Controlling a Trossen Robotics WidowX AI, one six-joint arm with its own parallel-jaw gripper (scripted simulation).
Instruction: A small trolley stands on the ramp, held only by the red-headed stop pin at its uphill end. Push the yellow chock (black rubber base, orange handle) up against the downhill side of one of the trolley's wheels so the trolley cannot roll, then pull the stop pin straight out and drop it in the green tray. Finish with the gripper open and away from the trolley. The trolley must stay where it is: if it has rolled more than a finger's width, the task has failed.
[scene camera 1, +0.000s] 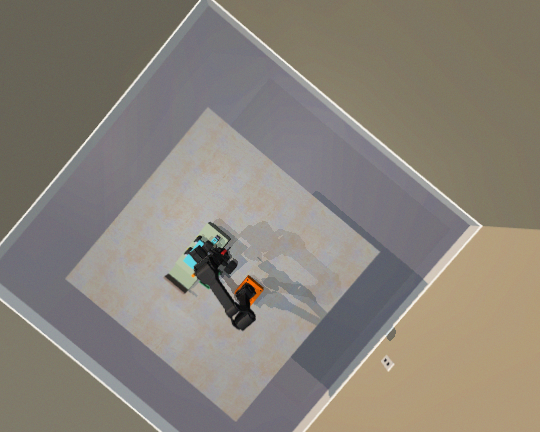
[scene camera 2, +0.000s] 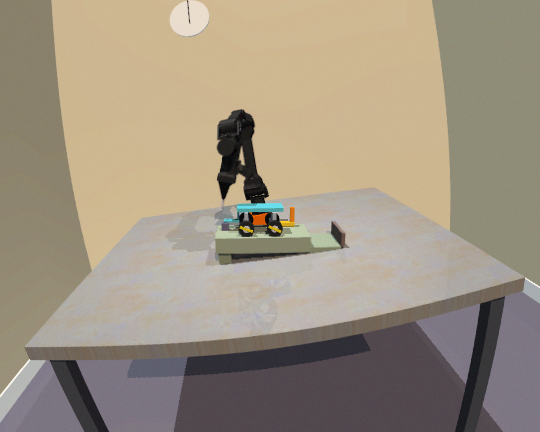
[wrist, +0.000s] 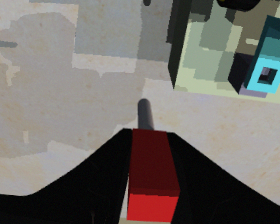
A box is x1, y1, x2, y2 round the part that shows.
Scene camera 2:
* gripper: [217, 155, 253, 198]
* trolley: [224, 203, 282, 236]
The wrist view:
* gripper: [0, 127, 279, 223]
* red-headed stop pin: [126, 99, 179, 221], held by the gripper
